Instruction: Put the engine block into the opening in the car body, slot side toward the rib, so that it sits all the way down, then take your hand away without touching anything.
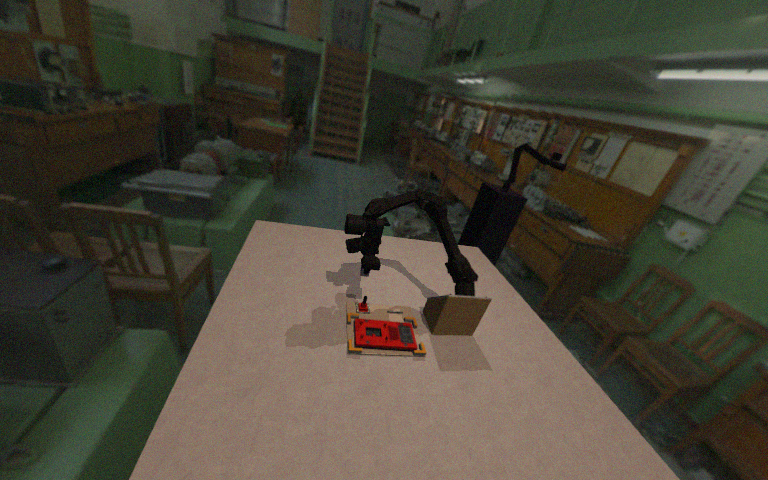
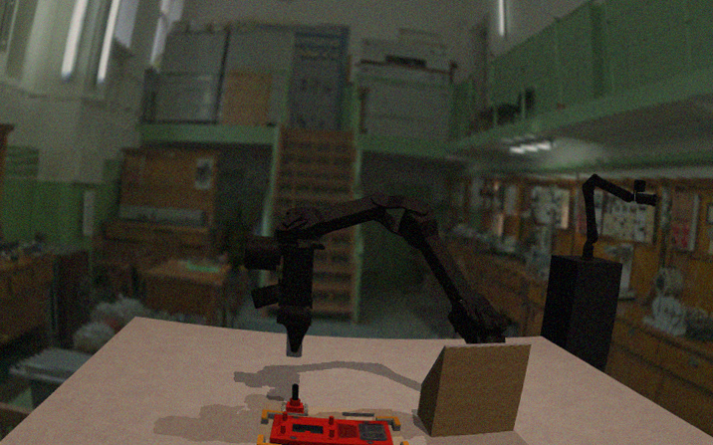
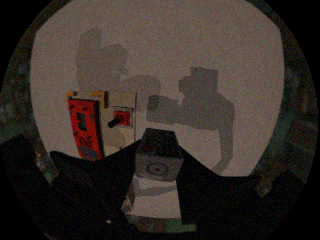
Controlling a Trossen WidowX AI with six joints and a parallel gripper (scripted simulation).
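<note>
My gripper tip is now 90 mm to the right of the dark post and 70 mm above it. The rest, counted from my gripper tip: engine block: 10 mm above.
</note>
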